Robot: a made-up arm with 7 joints.
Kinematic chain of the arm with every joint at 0, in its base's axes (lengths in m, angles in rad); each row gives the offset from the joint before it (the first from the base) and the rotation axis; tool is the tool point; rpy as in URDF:
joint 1: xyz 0 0 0.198 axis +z
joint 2: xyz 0 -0.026 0.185 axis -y
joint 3: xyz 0 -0.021 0.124 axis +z
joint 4: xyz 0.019 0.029 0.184 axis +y
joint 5: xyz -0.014 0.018 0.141 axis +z
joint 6: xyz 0 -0.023 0.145 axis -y
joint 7: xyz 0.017 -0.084 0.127 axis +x
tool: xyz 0 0 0 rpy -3.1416 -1.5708 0
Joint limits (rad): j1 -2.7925..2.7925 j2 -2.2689..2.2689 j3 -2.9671..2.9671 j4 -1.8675..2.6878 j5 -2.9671..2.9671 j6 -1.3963..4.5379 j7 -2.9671..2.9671
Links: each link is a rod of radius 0.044 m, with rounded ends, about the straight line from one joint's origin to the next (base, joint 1, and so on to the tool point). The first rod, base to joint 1, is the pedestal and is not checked.
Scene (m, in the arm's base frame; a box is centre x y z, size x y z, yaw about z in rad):
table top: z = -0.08
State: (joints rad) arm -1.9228 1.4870 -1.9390 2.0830 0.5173 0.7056 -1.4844
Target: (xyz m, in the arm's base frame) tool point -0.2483 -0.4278 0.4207
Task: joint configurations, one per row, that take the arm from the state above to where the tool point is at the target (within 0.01 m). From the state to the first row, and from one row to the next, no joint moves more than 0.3 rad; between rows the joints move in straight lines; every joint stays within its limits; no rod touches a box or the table.
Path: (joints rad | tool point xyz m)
1: -1.6266 1.4566 -1.8546 2.0511 0.5064 0.6694 -1.4844 | -0.3795 0.1833 0.2190
2: -1.3305 1.4261 -1.7701 2.0192 0.4955 0.6332 -1.4844 | -0.4387 0.0685 0.2552
3: -1.0343 1.3957 -1.6857 1.9873 0.4846 0.5970 -1.4844 | -0.4581 -0.0656 0.2938
4: -0.7381 1.3652 -1.6013 1.9554 0.4737 0.5608 -1.4844 | -0.4319 -0.2040 0.3347
5: -0.4420 1.3348 -1.5168 1.9235 0.4628 0.5246 -1.4844 | -0.3599 -0.3300 0.3771
6: -0.1458 1.3044 -1.4324 1.8916 0.4519 0.4885 -1.4844 | -0.2483 -0.4278 0.4207

